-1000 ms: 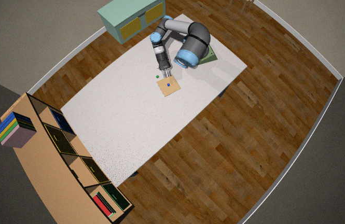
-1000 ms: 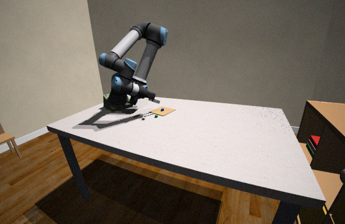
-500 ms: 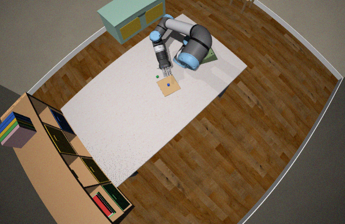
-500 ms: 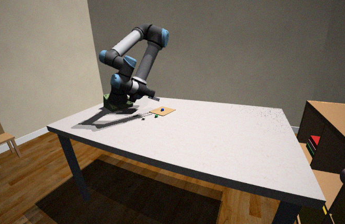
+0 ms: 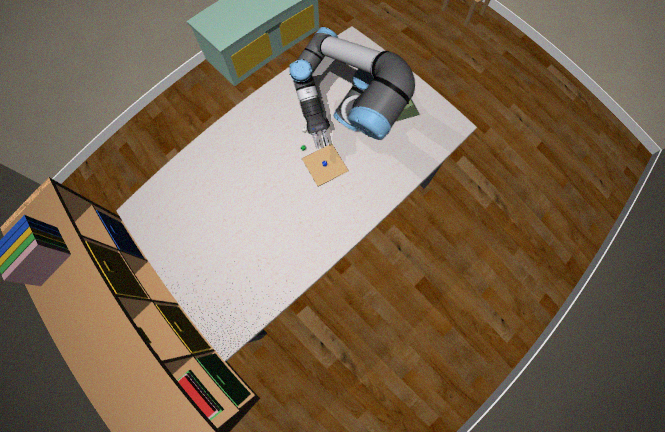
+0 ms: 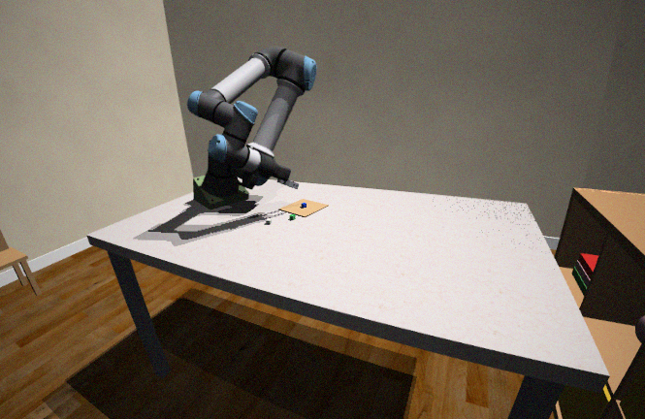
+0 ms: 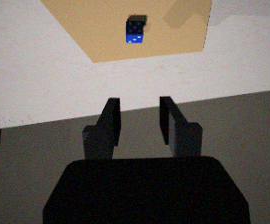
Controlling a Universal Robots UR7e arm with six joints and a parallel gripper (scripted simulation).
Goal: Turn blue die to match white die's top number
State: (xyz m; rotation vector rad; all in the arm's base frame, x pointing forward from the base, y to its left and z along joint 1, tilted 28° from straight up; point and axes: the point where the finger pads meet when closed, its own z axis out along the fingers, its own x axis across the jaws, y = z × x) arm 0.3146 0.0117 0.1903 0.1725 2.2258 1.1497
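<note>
The blue die lies 2 cm ahead of my hand, 4 cm to the left of it and 10 cm below it. The rest, counted from my hand: green die (3 cm ahead, 7 cm to the right, 10 cm below); white die (3 cm behind, 13 cm to the right, 10 cm below); tan mat (2 cm ahead, 4 cm to the left, 11 cm below).
</note>
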